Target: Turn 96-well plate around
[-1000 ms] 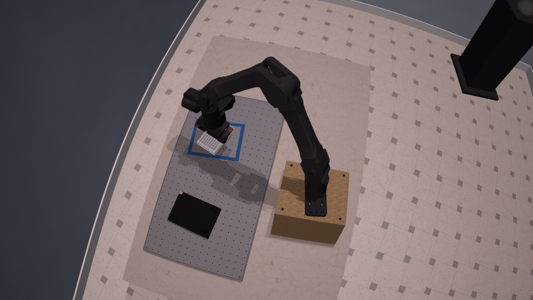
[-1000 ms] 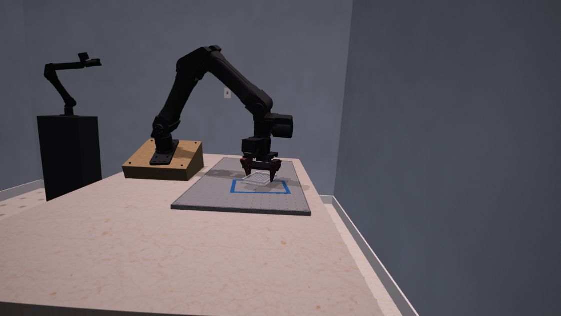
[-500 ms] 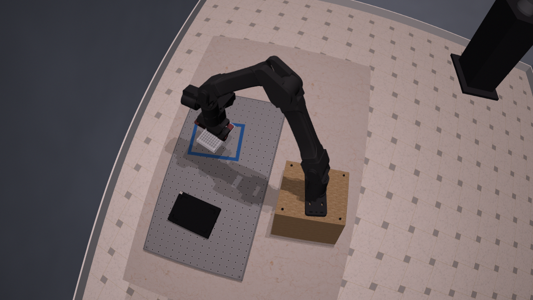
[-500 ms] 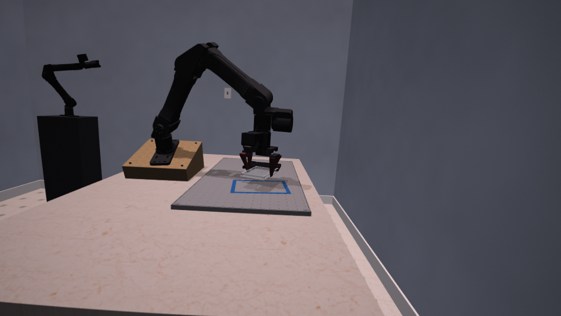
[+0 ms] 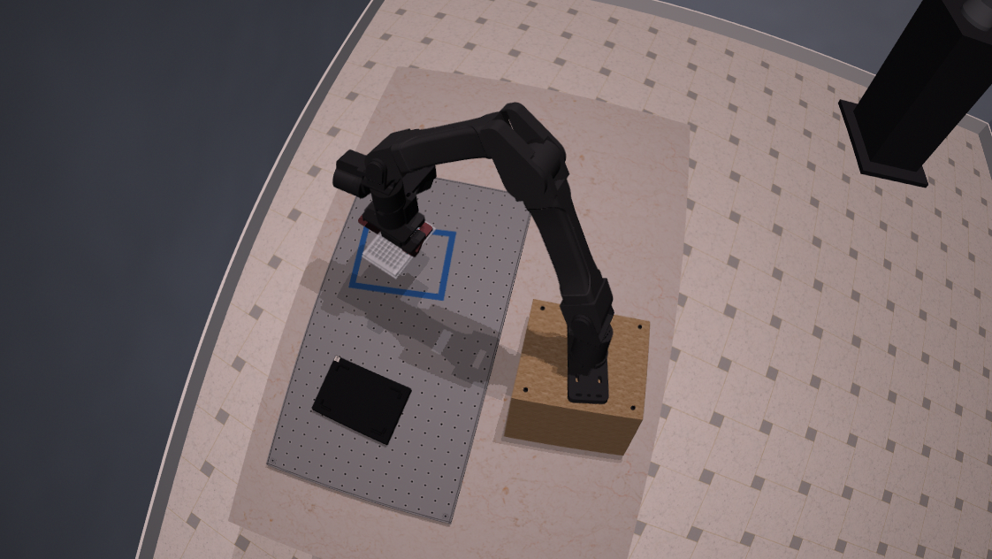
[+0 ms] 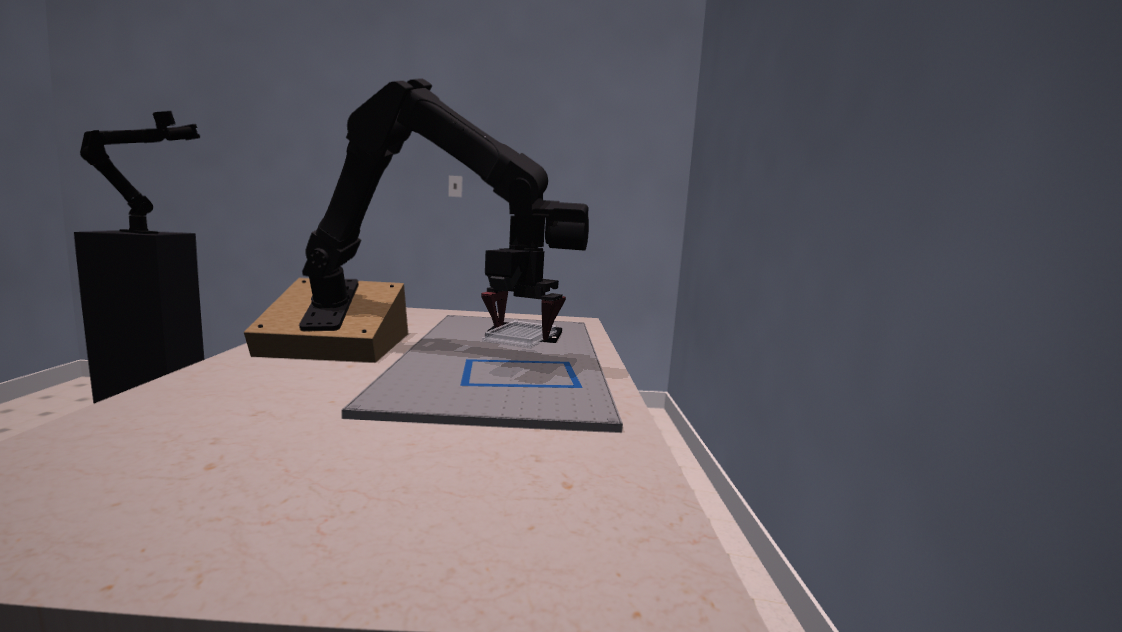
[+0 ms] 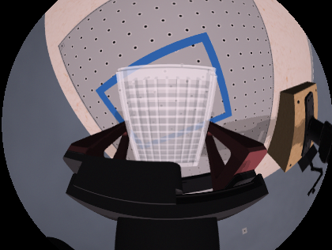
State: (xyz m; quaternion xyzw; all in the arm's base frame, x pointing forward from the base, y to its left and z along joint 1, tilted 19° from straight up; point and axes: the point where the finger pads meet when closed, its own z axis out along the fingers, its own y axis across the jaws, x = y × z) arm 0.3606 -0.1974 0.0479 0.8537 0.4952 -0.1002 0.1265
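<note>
My hand is 40 mm short of the black plate nest N1, 300 mm to the right of it and 70 mm above it. The rest, counted from my hand: 96-well plate (right at my hand); then A1 label (100 mm ahead, 230 mm to the left, 60 mm below).
</note>
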